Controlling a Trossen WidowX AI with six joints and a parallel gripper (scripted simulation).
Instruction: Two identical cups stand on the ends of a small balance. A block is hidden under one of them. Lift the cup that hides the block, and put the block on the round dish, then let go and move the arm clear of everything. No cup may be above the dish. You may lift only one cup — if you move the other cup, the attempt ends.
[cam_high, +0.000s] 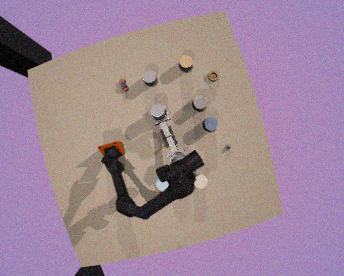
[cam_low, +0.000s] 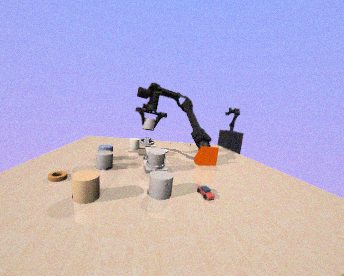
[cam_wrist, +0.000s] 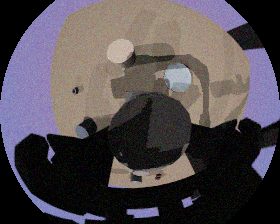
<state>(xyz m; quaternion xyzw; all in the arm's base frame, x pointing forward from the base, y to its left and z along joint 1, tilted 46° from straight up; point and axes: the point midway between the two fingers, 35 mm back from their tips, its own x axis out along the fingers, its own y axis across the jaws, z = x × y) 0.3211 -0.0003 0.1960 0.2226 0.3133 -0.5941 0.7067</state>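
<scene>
The pale bluish block lies 10 mm to the left of my gripper tip and 80 mm below it. From my gripper tip the other things lie so: cream cup: 70 mm ahead, 140 mm to the right, 130 mm below; balance beam: 10 mm behind, 140 mm to the left, 130 mm below; round light-blue dish: 100 mm behind, 100 mm to the right, 160 mm below.
</scene>
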